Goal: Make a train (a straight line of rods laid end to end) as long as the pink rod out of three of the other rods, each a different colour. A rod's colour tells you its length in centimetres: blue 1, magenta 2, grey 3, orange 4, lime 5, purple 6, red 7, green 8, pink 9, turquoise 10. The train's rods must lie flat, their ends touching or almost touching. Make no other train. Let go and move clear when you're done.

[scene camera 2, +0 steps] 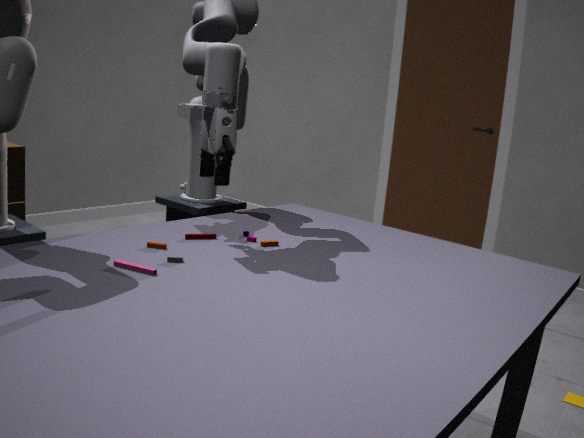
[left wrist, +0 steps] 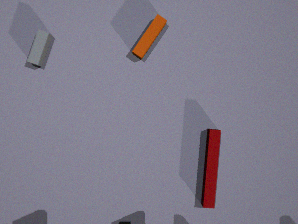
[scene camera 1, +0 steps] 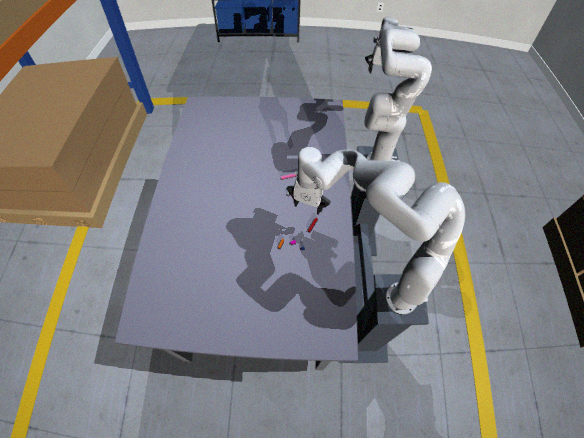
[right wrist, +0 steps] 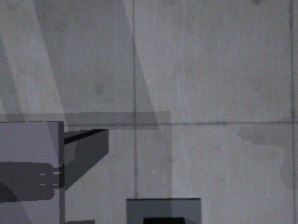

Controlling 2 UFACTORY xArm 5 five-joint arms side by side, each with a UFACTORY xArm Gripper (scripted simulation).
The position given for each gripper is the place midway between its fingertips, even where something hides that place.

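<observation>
Left gripper point(scene camera 2: 213, 180) visible. Red rod point(left wrist: 213, 135) visible. Red rod out of frame in the right wrist view.
</observation>
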